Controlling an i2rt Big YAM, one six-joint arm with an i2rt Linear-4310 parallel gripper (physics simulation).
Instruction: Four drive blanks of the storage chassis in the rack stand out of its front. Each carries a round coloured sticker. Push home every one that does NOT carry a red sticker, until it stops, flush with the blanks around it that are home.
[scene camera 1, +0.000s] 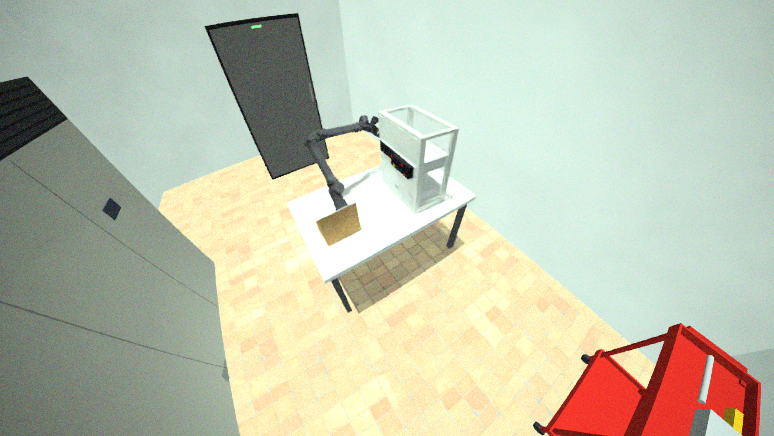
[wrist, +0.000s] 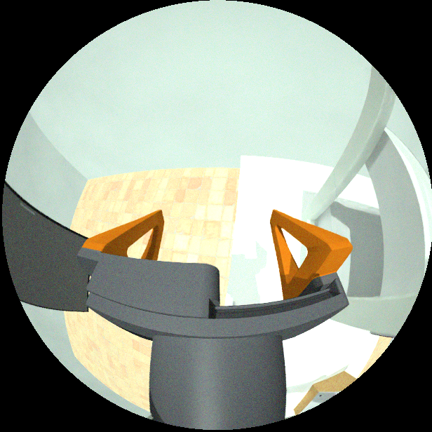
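Where they show: arm's base at its link origin: (scene camera 1: 342, 208).
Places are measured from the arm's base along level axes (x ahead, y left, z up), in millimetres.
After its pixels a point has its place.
Note:
The storage chassis (scene camera 1: 397, 159) @(x 431, y 5, z 220 mm) shows in the scene view as a black band across the front of the white rack (scene camera 1: 419, 189) @(x 506, y -157, z 46 mm) (wrist: 357, 150). Tiny red and yellow marks show near its middle; which blanks carry them and how far each stands out is too small to tell. The chassis front does not show in the wrist view. My gripper (scene camera 1: 373, 125) @(x 603, y 547, z 158 mm) (wrist: 216, 215) is open, with nothing between its orange fingers. It is beside the upper far-left corner of the rack, higher than the chassis. In the wrist view the rack is to the right of the fingers.
The rack stands on the white table (scene camera 1: 379, 232) @(x 175, y -172, z -185 mm) (wrist: 270, 175). A tan panel (scene camera 1: 339, 224) @(x -63, y -91, z -36 mm) (wrist: 335, 382) stands near the arm's base. A dark door (scene camera 1: 270, 97) (wrist: 40, 260) is behind the arm. A grey cabinet (scene camera 1: 108, 270) is at left, a red cart (scene camera 1: 658, 379) at lower right.

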